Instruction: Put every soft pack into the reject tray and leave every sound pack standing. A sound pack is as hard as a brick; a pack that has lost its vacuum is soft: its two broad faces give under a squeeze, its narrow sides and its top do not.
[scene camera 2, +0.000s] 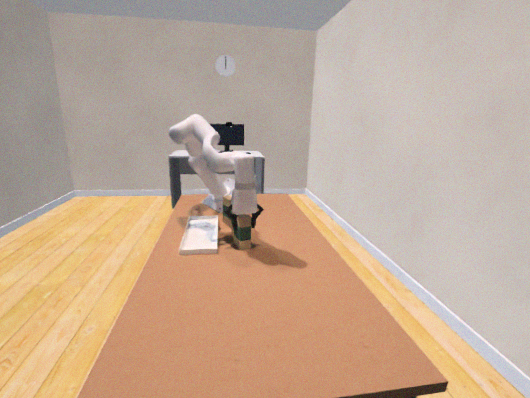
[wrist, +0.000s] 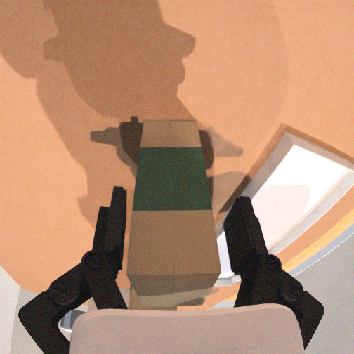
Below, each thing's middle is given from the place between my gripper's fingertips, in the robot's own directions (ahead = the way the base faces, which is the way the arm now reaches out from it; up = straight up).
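Labels:
Taking the white reject tray (scene camera 2: 201, 234) as my reference, I find my hand 80 mm above it, 160 mm past it and 200 mm to the left of it.

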